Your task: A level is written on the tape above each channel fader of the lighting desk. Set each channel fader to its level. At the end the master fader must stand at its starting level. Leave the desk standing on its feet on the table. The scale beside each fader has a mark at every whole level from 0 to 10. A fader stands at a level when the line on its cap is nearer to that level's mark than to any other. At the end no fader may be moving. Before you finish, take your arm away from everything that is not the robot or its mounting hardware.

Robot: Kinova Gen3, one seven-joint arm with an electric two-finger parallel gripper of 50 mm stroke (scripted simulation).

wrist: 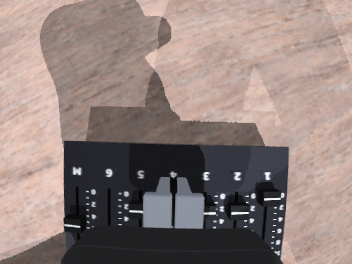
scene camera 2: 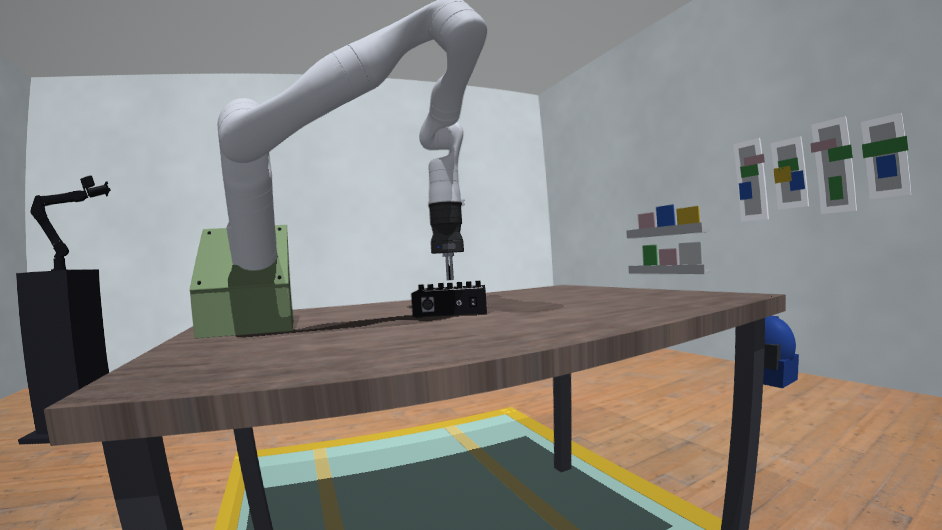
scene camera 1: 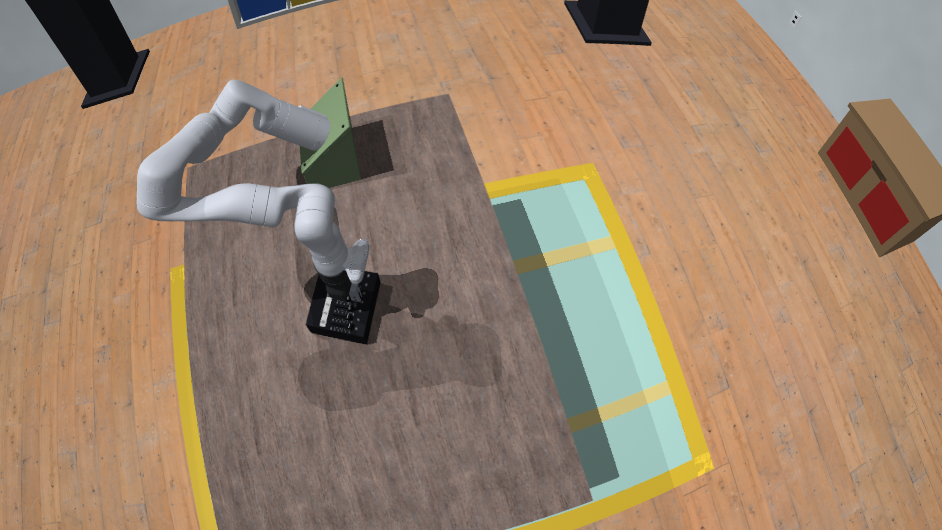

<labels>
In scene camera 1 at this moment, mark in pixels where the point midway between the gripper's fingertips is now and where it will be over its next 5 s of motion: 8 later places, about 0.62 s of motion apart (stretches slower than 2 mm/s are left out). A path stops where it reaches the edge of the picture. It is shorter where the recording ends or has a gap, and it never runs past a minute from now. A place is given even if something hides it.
My gripper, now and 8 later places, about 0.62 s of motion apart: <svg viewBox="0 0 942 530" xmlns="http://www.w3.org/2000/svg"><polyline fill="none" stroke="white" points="356,298 357,299 357,300 355,299 351,299 347,298 346,298 348,298 345,291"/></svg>
</labels>
